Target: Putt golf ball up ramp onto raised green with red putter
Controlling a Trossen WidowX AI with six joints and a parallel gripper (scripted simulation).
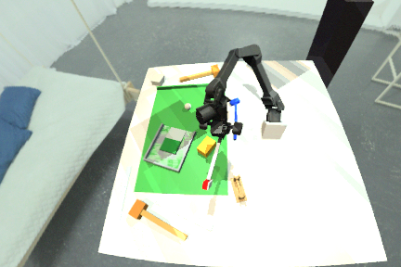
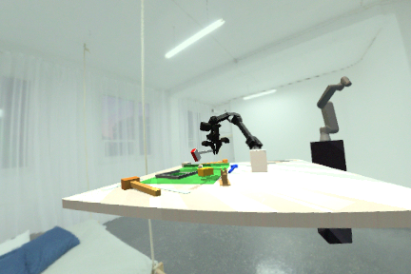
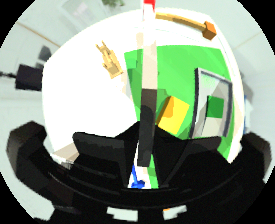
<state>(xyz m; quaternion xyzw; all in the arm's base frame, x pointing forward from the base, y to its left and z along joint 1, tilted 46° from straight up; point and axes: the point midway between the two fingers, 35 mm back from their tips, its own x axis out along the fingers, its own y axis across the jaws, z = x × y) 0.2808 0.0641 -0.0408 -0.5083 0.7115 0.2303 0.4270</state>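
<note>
My gripper tip is now 100 mm past the blue putter, 210 mm to the left of it and 120 mm above it. Round my gripper tip: white golf ball (180 mm ahead, 320 mm to the right, 110 mm below); yellow block (80 mm ahead, 30 mm to the right, 110 mm below); red putter (40 mm ahead, 110 mm to the left, 20 mm above).
</note>
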